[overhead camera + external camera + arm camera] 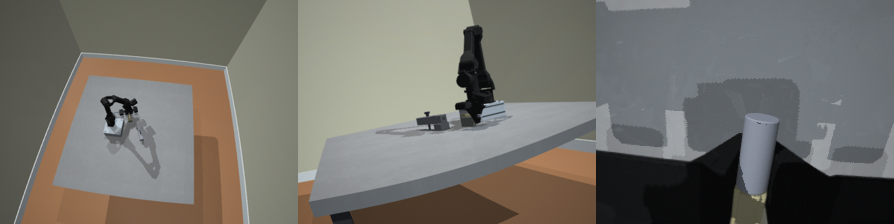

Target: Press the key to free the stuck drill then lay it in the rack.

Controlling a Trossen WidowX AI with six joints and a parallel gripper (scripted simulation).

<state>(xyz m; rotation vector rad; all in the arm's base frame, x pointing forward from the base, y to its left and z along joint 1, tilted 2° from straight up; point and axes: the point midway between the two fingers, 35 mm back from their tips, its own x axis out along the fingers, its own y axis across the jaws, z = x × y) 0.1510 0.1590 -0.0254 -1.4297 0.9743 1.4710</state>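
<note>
Now: gripper tip 40 mm to the left of the drill, 40 mm below it and 10 mm short of it. From my gripper tip the other things lie so: dark blue key: 200 mm to the right, 150 mm ahead, 40 mm above; rack: 50 mm to the right, 10 mm ahead, 10 mm above.
</note>
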